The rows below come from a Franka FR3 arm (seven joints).
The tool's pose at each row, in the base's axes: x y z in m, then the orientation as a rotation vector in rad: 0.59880, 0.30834, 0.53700, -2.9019, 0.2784, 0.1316; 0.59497, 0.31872, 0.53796, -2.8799, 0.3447, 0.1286; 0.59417, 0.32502, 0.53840, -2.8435, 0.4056, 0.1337; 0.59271, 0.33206, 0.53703, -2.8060, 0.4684, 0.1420; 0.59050, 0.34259, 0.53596, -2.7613, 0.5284, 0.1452; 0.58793, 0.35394, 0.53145, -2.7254, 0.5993, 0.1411
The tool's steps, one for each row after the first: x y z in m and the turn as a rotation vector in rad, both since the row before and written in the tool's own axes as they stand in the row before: -0.00569, -0.00938, 0.00170, 0.0176, 0.0051, 0.0454; -0.00222, -0.00585, 0.00116, 0.0298, -0.0026, 0.0436; -0.00307, -0.00576, 0.00332, 0.0289, -0.0045, 0.0460; -0.00512, -0.00850, 0.00429, 0.0357, -0.0025, 0.0449; -0.00555, -0.00767, 0.00813, 0.0255, 0.0061, 0.0516
